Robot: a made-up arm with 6 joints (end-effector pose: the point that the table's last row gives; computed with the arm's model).
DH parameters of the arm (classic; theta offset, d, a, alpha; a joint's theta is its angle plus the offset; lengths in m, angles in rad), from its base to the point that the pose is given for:
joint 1: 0 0.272 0 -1.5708
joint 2: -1.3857 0 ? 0
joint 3: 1.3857 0 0.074 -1.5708
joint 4: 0 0.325 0 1.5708
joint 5: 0 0 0.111 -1.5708
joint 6: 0 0.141 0 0
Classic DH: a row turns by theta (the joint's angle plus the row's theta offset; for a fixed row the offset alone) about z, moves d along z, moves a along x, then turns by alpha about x.
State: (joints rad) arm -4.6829 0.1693 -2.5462 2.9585 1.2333 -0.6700
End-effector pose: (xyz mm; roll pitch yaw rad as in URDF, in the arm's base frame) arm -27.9 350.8 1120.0 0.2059 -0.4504 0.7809
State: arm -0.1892 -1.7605 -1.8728 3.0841 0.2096 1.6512
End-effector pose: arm -627.5 115.5 700.9 -0.7007 0.0247 1.3924
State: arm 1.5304 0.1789 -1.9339 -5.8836 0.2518 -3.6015
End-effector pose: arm 52.5 600.6 885.9 -2.1960 1.4883 -0.5668
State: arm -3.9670 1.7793 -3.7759 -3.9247 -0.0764 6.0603
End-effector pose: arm -481.5 648.0 291.4 -1.1336 0.5426 0.9244
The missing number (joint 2, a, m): 0.4131
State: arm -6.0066 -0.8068 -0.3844 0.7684 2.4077 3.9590
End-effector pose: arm -20.7 121.9 449.2 -2.6105 -1.3698 2.3860
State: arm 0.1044 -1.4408 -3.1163 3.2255 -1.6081 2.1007
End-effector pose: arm -587.4 -50.0 493.9 0.2085 -0.0252 2.2074
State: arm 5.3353 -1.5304 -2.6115 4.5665 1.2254 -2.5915
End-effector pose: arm -573.3 636.8 548.1 1.5030 0.0332 -1.3180
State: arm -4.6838 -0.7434 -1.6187 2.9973 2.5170 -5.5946
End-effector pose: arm -19.1 -199.8 990.4 -1.8090 -0.7651 -3.0318
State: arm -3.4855 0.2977 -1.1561 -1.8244 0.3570 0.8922
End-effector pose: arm -588.8 154.6 359.3 2.1839 -0.3207 -2.5486
